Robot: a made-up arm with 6 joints.
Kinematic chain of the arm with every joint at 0, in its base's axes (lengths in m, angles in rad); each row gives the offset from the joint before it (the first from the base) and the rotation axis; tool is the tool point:
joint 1: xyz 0 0 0.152 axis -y
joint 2: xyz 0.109 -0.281 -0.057 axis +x
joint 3: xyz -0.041 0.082 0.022 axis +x
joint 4: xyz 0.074 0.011 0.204 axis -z
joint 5: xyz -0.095 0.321 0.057 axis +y
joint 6: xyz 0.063 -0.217 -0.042 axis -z
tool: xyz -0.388 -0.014 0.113
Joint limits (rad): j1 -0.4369..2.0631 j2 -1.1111..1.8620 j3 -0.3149..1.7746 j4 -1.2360..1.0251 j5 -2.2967..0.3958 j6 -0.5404..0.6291
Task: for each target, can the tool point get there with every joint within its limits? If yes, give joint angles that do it. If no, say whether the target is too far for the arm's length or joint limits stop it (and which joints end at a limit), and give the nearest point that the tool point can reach.
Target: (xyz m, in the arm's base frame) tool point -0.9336 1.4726 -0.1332
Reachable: no: too far | nearest point -0.3359 0.3310 0.1499 | short by 1.319 m
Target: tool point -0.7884 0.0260 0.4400
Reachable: no: joint limits stop it (at a limit: joint 3, joint 4, joint 5, joint 6) | nearest point -0.6093 -0.0389 0.3746 | short by 0.201 m
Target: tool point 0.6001 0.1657 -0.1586
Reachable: no: joint limits stop it (at a limit: joint 2, joint 3, joint 4, joint 6) | nearest point 0.5347 0.1480 -0.1247 | short by 0.076 m
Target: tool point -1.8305 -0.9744 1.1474
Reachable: no: too far | nearest point -0.5731 -0.5119 0.4637 | short by 1.504 m
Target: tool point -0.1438 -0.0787 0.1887
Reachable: yes | joints 0.9769 0.0541 1.0715 0.3175 -1.3234 0.0912
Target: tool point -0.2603 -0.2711 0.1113
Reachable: yes | joints 0.3048 -0.8587 0.9864 -0.2319 -0.5619 -0.1258
